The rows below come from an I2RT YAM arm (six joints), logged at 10 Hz.
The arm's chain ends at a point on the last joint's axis. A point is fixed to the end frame.
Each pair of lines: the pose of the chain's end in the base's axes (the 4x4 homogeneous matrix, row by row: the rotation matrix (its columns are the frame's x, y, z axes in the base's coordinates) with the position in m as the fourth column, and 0 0 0 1 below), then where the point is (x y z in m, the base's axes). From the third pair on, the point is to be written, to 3 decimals.
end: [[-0.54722, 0.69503, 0.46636, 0.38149], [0.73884, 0.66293, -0.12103, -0.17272], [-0.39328, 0.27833, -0.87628, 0.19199], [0, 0, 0, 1]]
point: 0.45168 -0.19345 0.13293
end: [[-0.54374, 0.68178, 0.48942, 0.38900], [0.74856, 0.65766, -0.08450, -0.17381], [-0.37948, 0.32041, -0.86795, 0.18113], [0, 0, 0, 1]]
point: 0.46084 -0.19176 0.12315
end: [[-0.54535, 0.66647, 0.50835, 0.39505], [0.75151, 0.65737, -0.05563, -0.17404], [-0.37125, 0.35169, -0.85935, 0.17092], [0, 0, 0, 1]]
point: 0.468 -0.190 0.114
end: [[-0.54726, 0.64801, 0.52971, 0.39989], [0.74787, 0.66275, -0.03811, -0.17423], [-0.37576, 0.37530, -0.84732, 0.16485], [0, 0, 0, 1]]
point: 0.475 -0.188 0.110
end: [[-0.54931, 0.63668, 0.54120, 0.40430], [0.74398, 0.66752, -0.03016, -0.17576], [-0.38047, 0.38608, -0.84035, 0.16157], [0, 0, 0, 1]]
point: 0.480 -0.189 0.107
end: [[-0.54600, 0.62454, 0.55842, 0.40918], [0.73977, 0.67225, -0.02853, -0.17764], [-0.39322, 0.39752, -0.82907, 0.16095], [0, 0, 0, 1]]
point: 0.486 -0.190 0.108
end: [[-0.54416, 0.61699, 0.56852, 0.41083], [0.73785, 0.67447, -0.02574, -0.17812], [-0.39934, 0.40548, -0.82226, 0.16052], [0, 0, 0, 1]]
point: 0.488 -0.190 0.109
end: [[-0.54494, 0.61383, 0.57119, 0.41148], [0.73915, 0.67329, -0.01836, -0.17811], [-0.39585, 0.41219, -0.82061, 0.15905], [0, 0, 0, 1]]
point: 0.489 -0.190 0.107
